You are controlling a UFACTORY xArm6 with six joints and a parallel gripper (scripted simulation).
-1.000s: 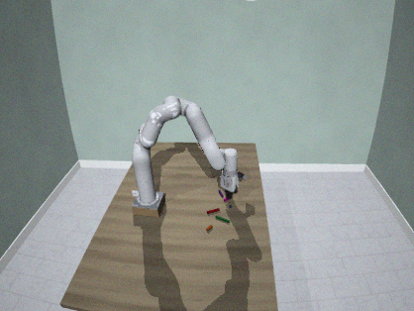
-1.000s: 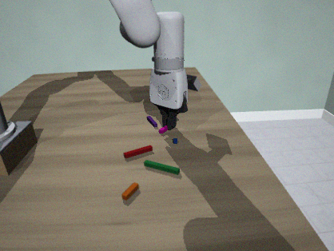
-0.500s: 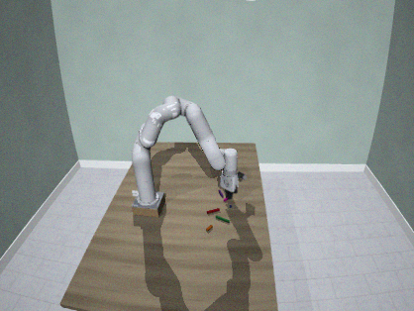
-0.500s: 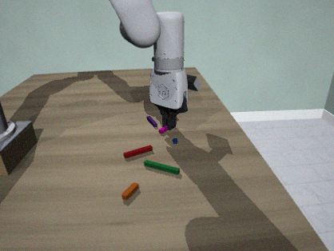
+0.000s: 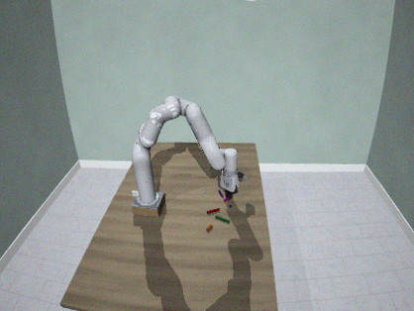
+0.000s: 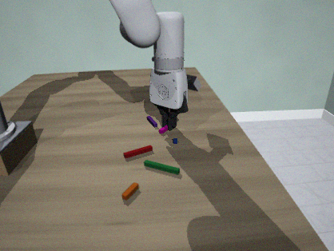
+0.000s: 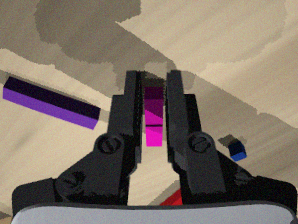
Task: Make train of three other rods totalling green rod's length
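Right now the orange rod is 27 cm to the right of my hand, 8 cm behind it and 2 cm below it. Also, from my hand: purple rod 5 cm behind, 3 cm to the left, 2 cm below; then red rod 13 cm to the right, 8 cm behind, 2 cm below; then blue rod 8 cm to the right, 2 cm below, 1 cm ahead.
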